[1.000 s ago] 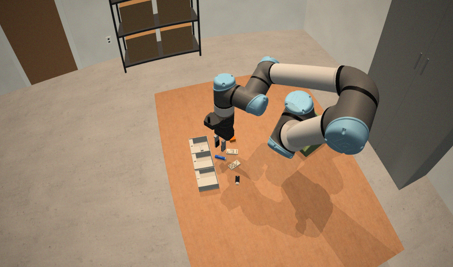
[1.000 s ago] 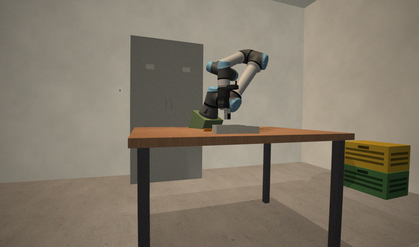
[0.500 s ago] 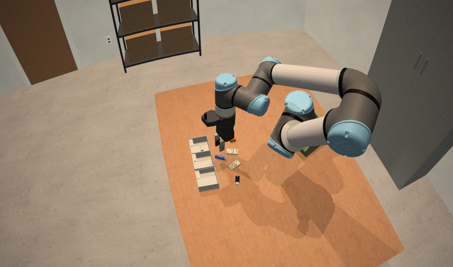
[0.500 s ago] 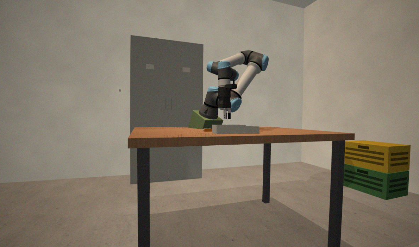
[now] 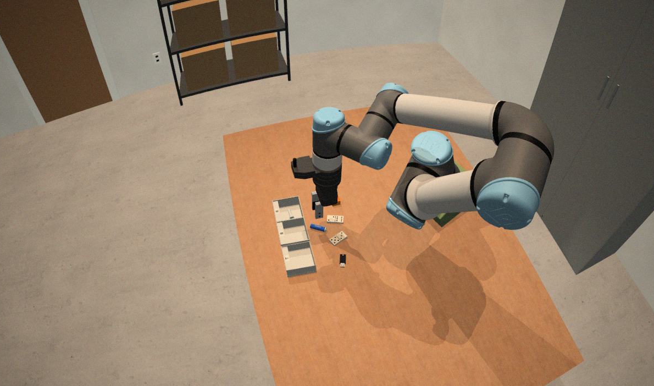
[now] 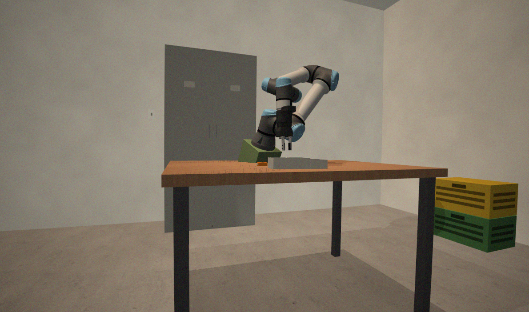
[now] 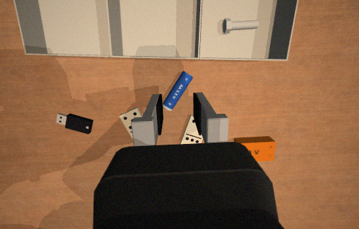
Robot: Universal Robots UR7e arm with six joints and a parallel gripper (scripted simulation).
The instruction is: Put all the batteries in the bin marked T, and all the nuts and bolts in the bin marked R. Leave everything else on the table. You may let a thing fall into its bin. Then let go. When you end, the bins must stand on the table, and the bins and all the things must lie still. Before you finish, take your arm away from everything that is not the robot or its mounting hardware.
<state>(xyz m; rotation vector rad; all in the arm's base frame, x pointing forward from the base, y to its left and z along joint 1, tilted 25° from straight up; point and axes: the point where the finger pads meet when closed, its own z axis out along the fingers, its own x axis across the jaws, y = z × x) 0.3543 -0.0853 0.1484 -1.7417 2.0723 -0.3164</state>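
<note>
Right now my hand is 9 cm above the blue cylindrical battery. Also, from my hand: grey bolt 8 cm below, 7 cm to the right, 6 cm ahead; then orange 9 V battery 9 cm to the right, 9 cm below, 9 cm behind; then grey bin row 8 cm ahead, 7 cm below, 1 cm to the left.
</note>
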